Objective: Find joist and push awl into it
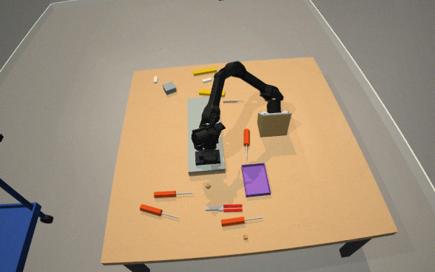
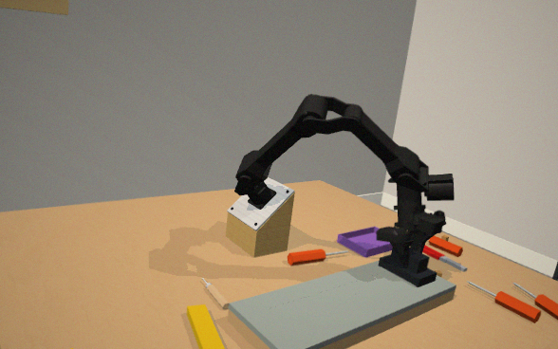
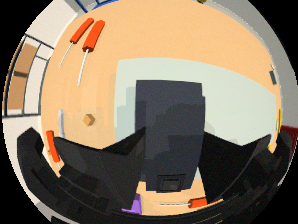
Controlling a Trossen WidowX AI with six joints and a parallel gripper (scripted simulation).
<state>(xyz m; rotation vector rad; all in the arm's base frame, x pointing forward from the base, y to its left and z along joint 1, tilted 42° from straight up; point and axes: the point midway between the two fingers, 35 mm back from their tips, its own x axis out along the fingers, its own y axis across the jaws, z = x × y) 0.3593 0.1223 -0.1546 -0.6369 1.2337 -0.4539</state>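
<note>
Now: the stud finder 20 mm behind my gripper tip and 20 mm above it. Round my gripper tip: purple tray 230 mm behind, 120 mm to the left, 50 mm below; awl 430 mm to the right, 190 mm behind, 60 mm below; grey cube 580 mm to the right, 220 mm ahead, 50 mm below.
</note>
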